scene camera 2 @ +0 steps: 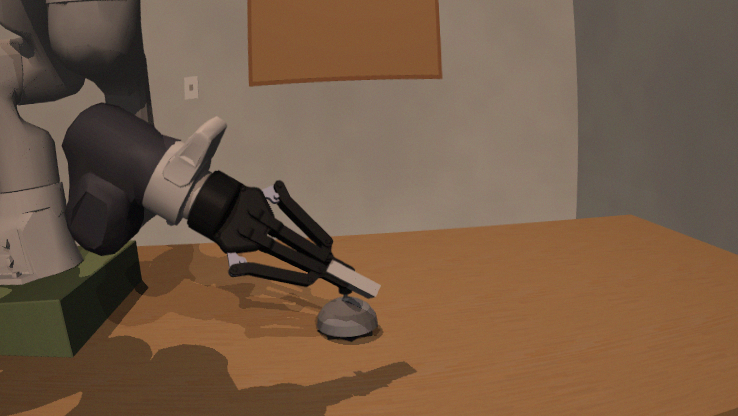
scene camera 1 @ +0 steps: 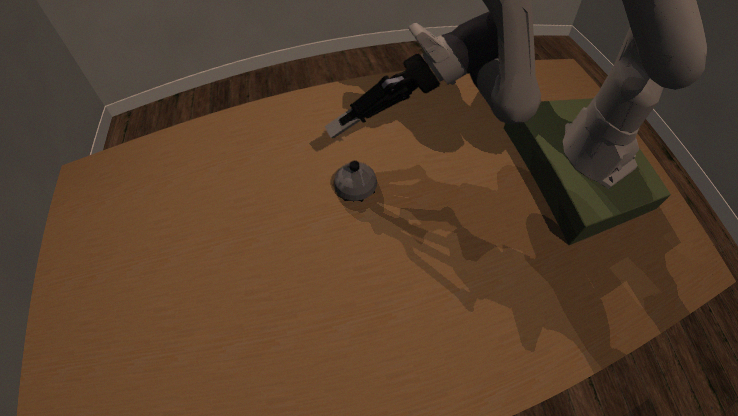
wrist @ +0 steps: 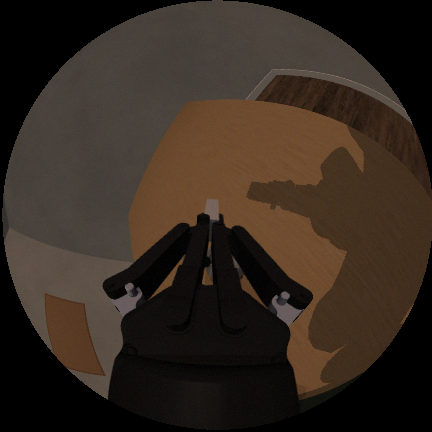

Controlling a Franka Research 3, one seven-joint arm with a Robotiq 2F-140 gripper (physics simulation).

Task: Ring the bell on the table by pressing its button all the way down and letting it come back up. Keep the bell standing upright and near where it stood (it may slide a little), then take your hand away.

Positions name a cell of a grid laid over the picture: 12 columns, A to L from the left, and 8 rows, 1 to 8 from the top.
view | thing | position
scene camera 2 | gripper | G6
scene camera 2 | bell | F7
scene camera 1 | gripper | F3
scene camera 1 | bell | F4
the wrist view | gripper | F4
